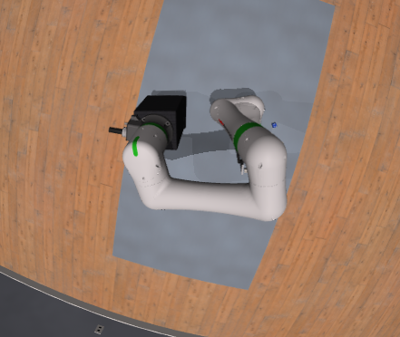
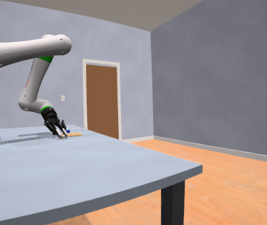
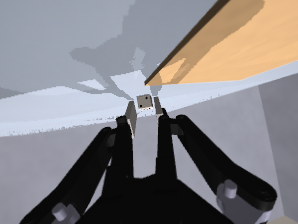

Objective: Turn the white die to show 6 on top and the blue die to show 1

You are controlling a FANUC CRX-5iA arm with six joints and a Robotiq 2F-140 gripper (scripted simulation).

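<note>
Right now my hand is 10 mm short of the white die, 20 mm to the left of it and 20 mm above it. From my hand the other things lie so: blue die 100 mm ahead, 240 mm to the left, 20 mm below; black die 10 mm behind, 200 mm to the left, 20 mm below; tan mat 80 mm ahead, 110 mm to the left, 30 mm below.
</note>
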